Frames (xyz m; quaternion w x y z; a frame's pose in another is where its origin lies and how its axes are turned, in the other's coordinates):
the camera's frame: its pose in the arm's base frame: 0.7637 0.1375 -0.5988 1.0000 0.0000 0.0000 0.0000
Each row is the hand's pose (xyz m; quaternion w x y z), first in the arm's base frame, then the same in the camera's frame.
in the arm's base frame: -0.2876 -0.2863 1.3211 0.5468 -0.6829 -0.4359 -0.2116
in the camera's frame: -1.0513 -0.4238 1.9199 0.5468 -0.6829 -0.4359 -0.2116
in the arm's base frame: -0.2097 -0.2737 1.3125 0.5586 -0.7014 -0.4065 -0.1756
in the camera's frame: -0.9734 -0.4112 1.9113 0.5586 -0.7014 -0.4065 -0.1756
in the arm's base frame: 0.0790 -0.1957 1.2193 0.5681 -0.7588 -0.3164 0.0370
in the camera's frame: -0.6847 -0.3332 1.8181 0.5681 -0.7588 -0.3164 0.0370
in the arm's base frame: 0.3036 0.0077 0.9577 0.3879 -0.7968 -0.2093 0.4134
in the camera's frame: -0.4601 -0.1298 1.5565 0.3879 -0.7968 -0.2093 0.4134
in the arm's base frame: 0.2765 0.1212 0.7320 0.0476 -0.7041 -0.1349 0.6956
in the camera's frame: -0.4872 -0.0163 1.3308 0.0476 -0.7041 -0.1349 0.6956
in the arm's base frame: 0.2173 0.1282 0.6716 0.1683 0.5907 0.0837 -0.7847
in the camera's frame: -0.5464 -0.0093 1.2704 0.1683 0.5907 0.0837 -0.7847
